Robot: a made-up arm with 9 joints. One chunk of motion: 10 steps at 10 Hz.
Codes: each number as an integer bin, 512 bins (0 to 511) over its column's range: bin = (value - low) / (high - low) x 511, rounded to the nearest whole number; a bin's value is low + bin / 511 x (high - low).
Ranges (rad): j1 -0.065..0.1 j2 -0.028..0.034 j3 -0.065..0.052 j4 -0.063..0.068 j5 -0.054..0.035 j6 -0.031..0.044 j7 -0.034..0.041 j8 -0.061..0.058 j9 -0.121..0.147
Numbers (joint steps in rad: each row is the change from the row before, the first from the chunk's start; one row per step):
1: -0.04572 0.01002 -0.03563 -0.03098 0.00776 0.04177 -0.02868 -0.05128 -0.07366
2: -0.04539 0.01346 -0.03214 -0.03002 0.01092 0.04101 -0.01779 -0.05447 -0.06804
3: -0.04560 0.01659 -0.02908 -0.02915 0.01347 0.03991 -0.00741 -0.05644 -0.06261
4: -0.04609 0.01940 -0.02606 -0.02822 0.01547 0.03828 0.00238 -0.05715 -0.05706
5: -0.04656 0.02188 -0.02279 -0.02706 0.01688 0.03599 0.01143 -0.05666 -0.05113
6: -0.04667 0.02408 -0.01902 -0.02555 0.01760 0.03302 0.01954 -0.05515 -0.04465
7: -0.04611 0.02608 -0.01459 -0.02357 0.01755 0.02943 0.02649 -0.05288 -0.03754
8: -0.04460 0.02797 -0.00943 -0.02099 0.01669 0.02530 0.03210 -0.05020 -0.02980
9: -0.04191 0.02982 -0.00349 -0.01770 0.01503 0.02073 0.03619 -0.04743 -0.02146
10: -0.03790 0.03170 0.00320 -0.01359 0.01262 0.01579 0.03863 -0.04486 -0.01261
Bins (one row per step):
1: 60 313 128 125 355 496 36 42 90
2: 61 342 144 129 373 491 110 28 101
3: 60 368 157 132 387 483 181 20 111
4: 59 391 170 136 399 472 248 17 122
5: 57 411 184 140 407 456 310 19 133
6: 57 429 201 146 411 436 365 25 146
7: 59 446 220 154 411 412 412 35 159
8: 63 461 243 164 406 384 450 46 174
9: 72 477 269 177 396 352 478 58 190
10: 84 492 298 193 383 319 495 69 207

